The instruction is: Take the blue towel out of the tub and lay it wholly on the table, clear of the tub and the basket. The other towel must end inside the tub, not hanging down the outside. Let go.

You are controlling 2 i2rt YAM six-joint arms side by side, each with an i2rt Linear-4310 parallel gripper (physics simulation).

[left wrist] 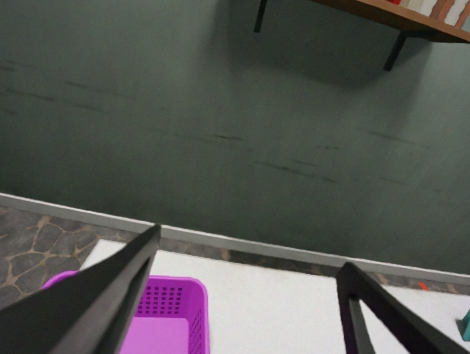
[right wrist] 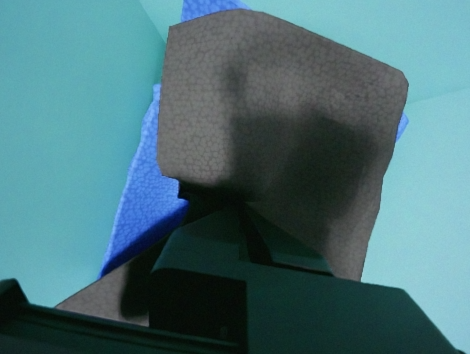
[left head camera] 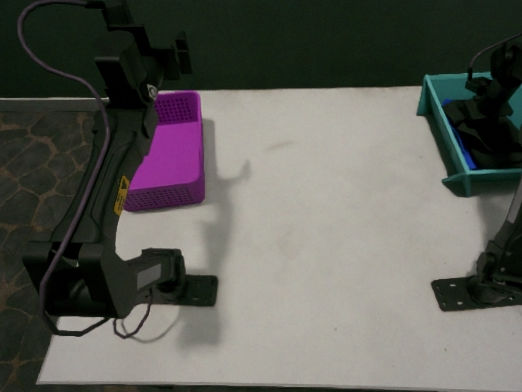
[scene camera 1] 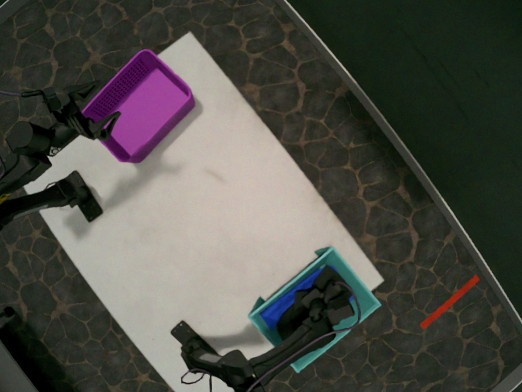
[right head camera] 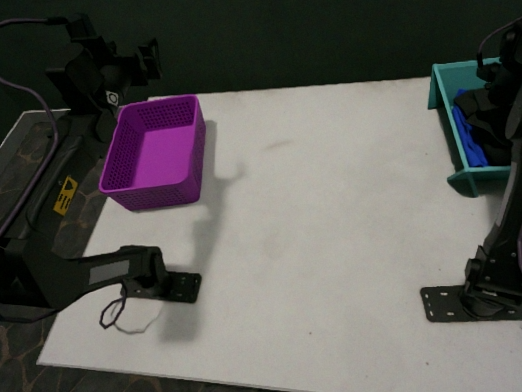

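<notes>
The teal tub (left head camera: 452, 145) (right head camera: 451, 127) (scene camera 1: 367, 300) (right wrist: 65, 150) holds a dark grey towel (left head camera: 500, 152) (right head camera: 480, 107) (scene camera 1: 286, 322) (right wrist: 200, 100) lying over the blue towel (left head camera: 467, 155) (right head camera: 467, 137) (scene camera 1: 287, 302) (right wrist: 140, 200). Blue shows along the tub's left side and at corners. My right gripper (right wrist: 235, 207) is down in the tub, shut on the dark towel, which bunches at the fingertips; other views hide these fingertips. My left gripper (right head camera: 152, 60) (scene camera 1: 107, 100) (left wrist: 254, 252) is open and empty, high near the basket.
The magenta basket (left head camera: 165, 197) (right head camera: 195, 165) (scene camera 1: 165, 135) (left wrist: 199, 320) stands at the table's left, with no towel visible inside. The white table (left head camera: 300, 225) (right head camera: 300, 225) (scene camera 1: 200, 225) lies between basket and tub. A red strip (scene camera 1: 450, 302) lies on the floor beyond the tub.
</notes>
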